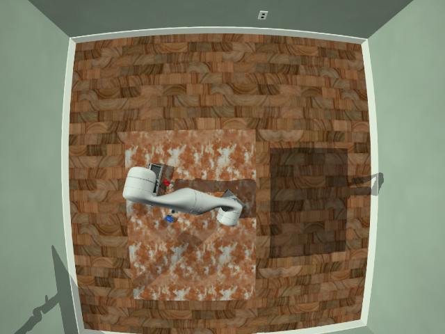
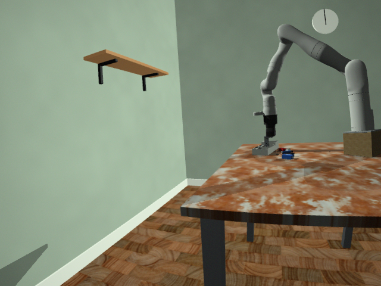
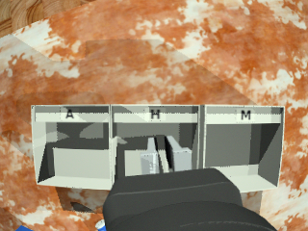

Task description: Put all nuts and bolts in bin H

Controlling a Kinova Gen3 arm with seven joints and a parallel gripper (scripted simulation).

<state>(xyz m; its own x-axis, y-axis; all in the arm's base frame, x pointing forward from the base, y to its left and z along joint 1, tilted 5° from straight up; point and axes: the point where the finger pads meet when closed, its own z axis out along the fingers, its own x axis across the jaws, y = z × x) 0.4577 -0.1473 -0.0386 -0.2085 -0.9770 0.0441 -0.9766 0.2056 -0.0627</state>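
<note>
Right now my hand is 10 mm to the right of the grey bin rack and 20 mm above it. From my hand the other things lie so: red piece 100 mm behind, 10 mm to the left, 30 mm below; then dark nut 130 mm behind, 60 mm to the left, 30 mm below; then blue stick 100 mm behind, 90 mm to the left, 30 mm below.
</note>
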